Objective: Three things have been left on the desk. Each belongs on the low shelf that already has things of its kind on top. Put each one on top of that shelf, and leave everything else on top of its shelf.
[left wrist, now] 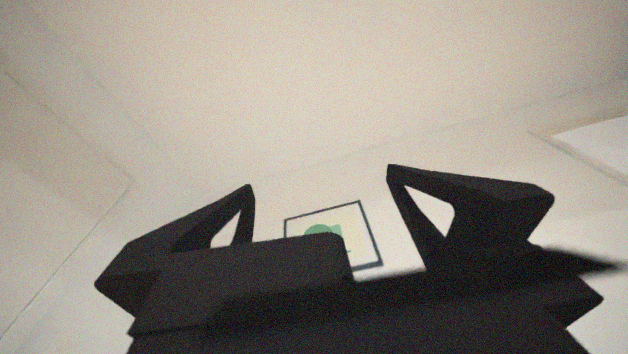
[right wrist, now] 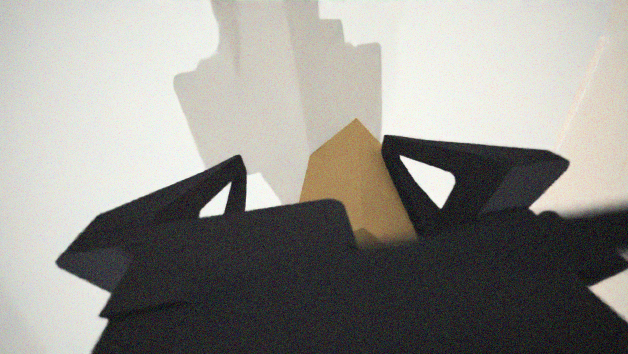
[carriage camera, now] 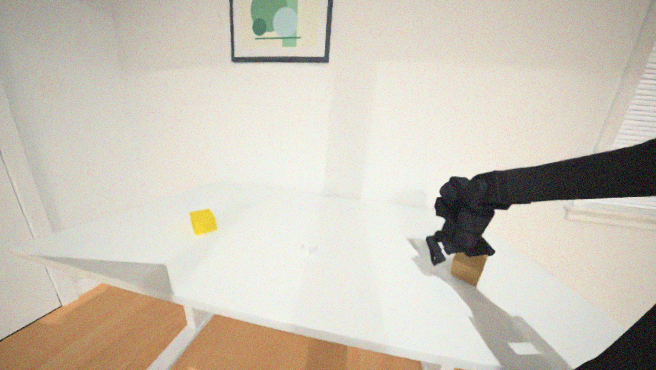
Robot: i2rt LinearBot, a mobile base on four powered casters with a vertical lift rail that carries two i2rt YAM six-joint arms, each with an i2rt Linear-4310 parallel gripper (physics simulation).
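Places are measured from the left arm's base along level axes (x ahead, y left, z up), in centimetres.
Where they show: left gripper, fingertip midpoint: (left wrist: 320, 181); right gripper, fingertip midpoint: (right wrist: 314, 152) (carriage camera: 449, 261).
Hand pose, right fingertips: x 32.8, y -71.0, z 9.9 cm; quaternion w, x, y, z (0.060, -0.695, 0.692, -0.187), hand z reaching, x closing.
Note:
After its pixels a point has its place.
A brown block (carriage camera: 469, 270) {x 26.3, y -70.9, z 12.3 cm} (right wrist: 350, 170) {x 32.2, y -72.0, z 13.2 cm} stands on the white desk (carriage camera: 270, 285) {x 26.1, y -23.4, z 6.3 cm} at the right. My right gripper (carriage camera: 462, 258) {x 32.8, y -71.0, z 9.9 cm} (right wrist: 314, 152) {x 32.8, y -71.0, z 9.9 cm} is open and low over it. In the right wrist view the block shows in the gap, close to the finger at the right of the picture; whether they touch I cannot tell. A yellow cube (carriage camera: 203, 222) {x 46.6, y 4.2, z 10.3 cm} lies on the desk at the left. A small, faint white thing (carriage camera: 309, 248) {x 38.1, y -31.6, z 8.5 cm} lies near the desk's middle; its shape is unclear. My left gripper (left wrist: 320, 181) {x 3.5, y 0.0, z 43.7 cm} is open and empty, tilted up at the wall. The low shelves do not show.
A framed picture (carriage camera: 280, 59) {x 100.6, y -8.7, z 78.0 cm} (left wrist: 371, 235) {x 95.5, y -32.7, z 94.2 cm} hangs on the wall behind the desk. A window with blinds (carriage camera: 640, 115) {x 66.8, y -174.5, z 61.9 cm} is at the far right. The wooden floor (carriage camera: 90, 325) {x 63.4, y 85.2, z -65.6 cm} shows below the desk's front edge. The right arm (carriage camera: 575, 172) {x 12.2, y -65.7, z 39.1 cm} reaches in from the right and casts shadows on the desk.

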